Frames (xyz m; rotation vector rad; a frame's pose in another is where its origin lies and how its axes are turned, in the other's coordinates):
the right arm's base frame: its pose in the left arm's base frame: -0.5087 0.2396 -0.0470 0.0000 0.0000 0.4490
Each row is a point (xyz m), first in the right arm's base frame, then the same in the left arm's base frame.
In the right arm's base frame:
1: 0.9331 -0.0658 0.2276
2: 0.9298 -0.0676 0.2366
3: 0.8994 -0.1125 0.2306
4: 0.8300 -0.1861 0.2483
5: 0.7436 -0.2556 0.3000
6: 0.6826 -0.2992 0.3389
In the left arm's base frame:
1: 0.3605 0.5853 0.1806
2: 0.3583 0.5823 0.1896
3: 0.3504 0.5286 0.1836
4: 0.3198 0.4322 0.2013
5: 0.2721 0.3321 0.2530
6: 0.2361 0.2663 0.2919

